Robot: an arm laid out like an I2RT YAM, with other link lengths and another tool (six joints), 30 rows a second.
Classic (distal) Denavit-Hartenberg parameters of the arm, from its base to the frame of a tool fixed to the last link. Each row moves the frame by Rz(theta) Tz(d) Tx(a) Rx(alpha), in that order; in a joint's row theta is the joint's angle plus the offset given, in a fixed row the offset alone. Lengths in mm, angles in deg.
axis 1: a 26.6  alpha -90  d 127.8  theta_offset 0
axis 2: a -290.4  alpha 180  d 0  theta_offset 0
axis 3: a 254.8  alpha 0  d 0  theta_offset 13.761
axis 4: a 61.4  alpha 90  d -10.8  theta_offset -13.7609
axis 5: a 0  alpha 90  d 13  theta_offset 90
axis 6: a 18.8  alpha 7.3  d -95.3  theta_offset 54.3
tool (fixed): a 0  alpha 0  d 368.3  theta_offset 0
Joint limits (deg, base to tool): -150..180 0..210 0..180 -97..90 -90..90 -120..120
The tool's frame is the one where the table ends.
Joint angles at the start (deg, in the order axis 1, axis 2, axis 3, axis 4, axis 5, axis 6):
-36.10, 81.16, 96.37, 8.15, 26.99, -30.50
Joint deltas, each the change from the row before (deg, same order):
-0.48, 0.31, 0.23, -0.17, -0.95, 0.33
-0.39, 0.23, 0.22, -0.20, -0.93, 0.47
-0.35, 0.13, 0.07, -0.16, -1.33, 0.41
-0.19, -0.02, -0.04, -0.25, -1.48, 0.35
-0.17, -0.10, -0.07, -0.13, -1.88, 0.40
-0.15, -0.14, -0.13, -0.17, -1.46, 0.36
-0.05, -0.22, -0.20, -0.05, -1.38, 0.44
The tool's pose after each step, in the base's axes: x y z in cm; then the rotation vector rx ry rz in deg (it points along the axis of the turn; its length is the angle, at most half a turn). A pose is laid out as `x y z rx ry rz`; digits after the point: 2 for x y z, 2 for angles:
28.81 -38.86 67.14 10.43 75.16 -107.73
29.06 -39.01 67.12 10.02 75.09 -107.18
29.49 -39.05 67.11 9.14 74.94 -106.43
30.02 -38.92 67.09 7.94 74.81 -105.50
30.67 -38.64 67.19 6.45 74.38 -104.32
31.14 -38.41 67.20 5.32 74.14 -103.34
31.58 -38.09 67.26 4.31 73.74 -102.27

